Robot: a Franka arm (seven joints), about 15 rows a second.
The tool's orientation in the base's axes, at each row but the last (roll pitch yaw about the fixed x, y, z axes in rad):
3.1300 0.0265 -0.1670
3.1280 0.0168 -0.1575
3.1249 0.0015 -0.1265
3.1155 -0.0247 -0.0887
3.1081 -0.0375 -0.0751
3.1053 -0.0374 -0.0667
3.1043 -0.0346 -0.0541
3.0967 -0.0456 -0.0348
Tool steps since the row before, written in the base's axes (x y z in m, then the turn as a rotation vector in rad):
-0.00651 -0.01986 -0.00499 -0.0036 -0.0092 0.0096
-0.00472 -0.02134 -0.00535 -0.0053 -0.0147 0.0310
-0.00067 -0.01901 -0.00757 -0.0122 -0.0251 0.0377
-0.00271 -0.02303 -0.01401 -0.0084 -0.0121 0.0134
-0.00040 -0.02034 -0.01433 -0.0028 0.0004 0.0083
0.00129 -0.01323 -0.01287 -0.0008 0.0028 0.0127
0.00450 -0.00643 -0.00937 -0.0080 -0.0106 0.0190
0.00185 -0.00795 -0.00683 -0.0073 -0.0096 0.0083
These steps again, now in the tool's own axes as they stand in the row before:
-0.00298 0.02061 0.00531 -0.0023 0.0098 -0.0094
-0.00122 0.02174 0.00567 -0.0034 0.0158 -0.0307
0.00175 0.01881 0.00788 -0.0090 0.0271 -0.0372
-0.00101 0.02281 0.01459 -0.0070 0.0131 -0.0132
0.00059 0.01982 0.01503 -0.0025 0.0001 -0.0084
0.00169 0.01264 0.01341 -0.0005 -0.0023 -0.0128
0.00451 0.00582 0.00976 -0.0068 0.0117 -0.0188
0.00181 0.00756 0.00727 -0.0066 0.0102 -0.0082

